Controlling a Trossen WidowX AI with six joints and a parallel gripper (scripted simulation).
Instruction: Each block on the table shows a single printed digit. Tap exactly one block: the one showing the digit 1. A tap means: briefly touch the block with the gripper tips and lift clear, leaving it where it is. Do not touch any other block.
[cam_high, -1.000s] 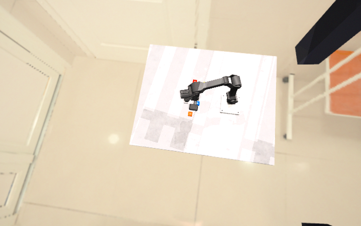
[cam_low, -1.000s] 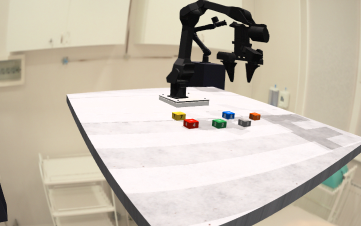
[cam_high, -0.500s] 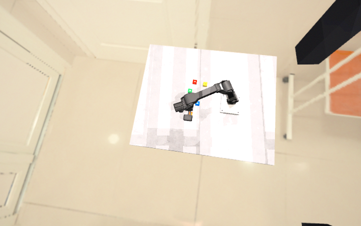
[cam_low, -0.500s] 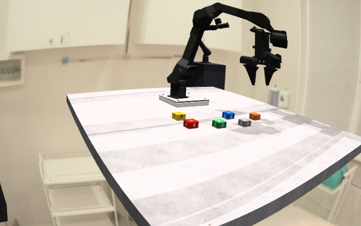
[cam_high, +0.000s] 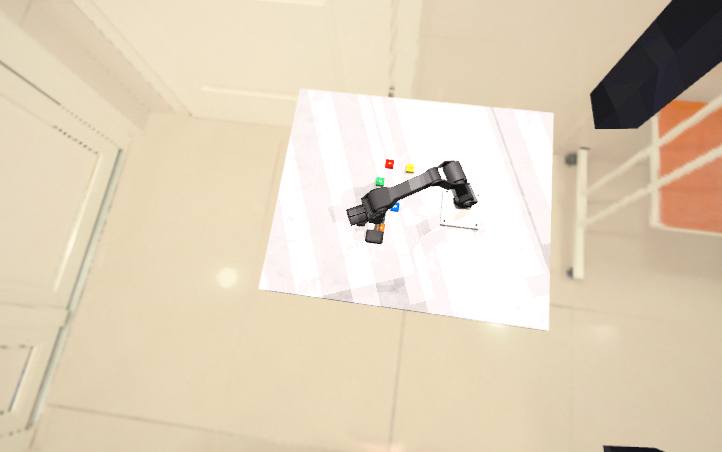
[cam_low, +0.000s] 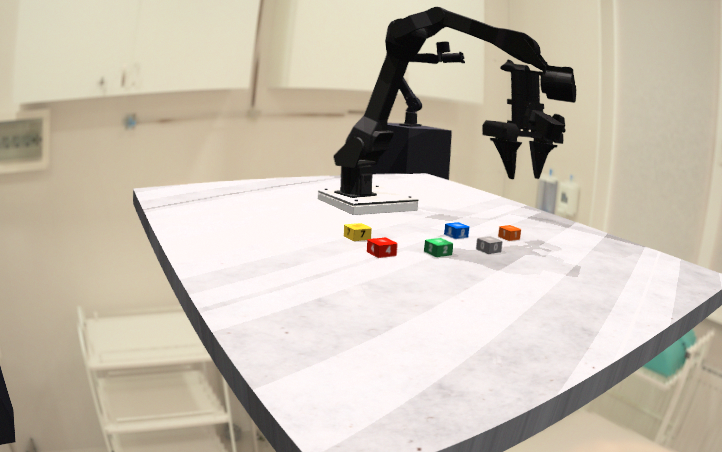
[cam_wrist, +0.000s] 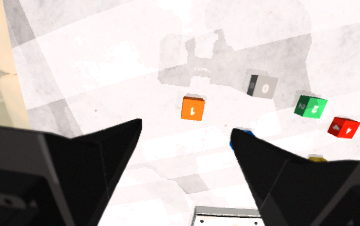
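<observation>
My gripper tip is now 100 mm above the orange block showing 1, 10 mm to the left of it and 10 mm past it. Round my gripper tip: blue 8 block (100 mm to the right, 100 mm below, 70 mm behind); then grey 0 block (120 mm to the right, 100 mm below, 20 mm ahead); then green 2 block (210 mm to the right, 100 mm below, 10 mm behind).
</observation>
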